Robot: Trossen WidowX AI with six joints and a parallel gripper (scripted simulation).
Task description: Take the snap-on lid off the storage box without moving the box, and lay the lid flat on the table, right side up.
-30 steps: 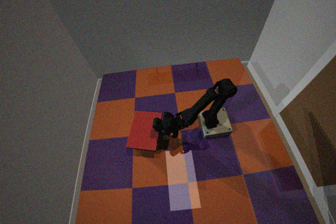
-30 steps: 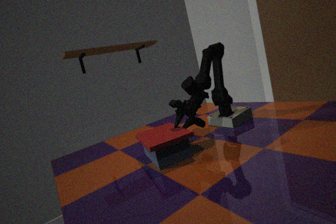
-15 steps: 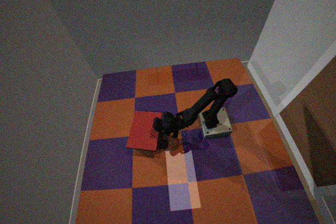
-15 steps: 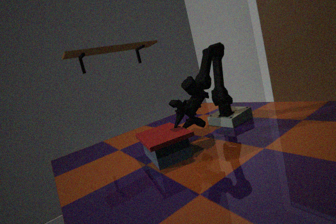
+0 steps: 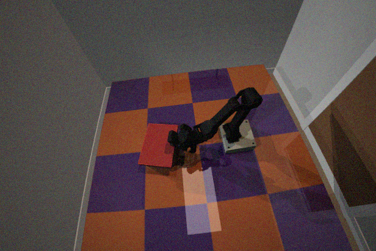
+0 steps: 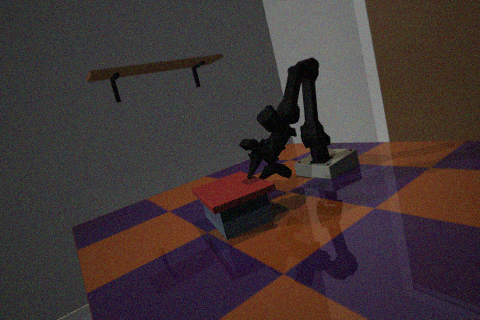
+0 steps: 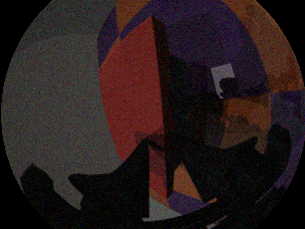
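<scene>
My gripper tip is now 7 cm short of the red lid and 2 cm to the left of it. From my gripper tip the other things lie so: storage box 7 cm ahead, 4 cm below, 2 cm to the right.
</scene>
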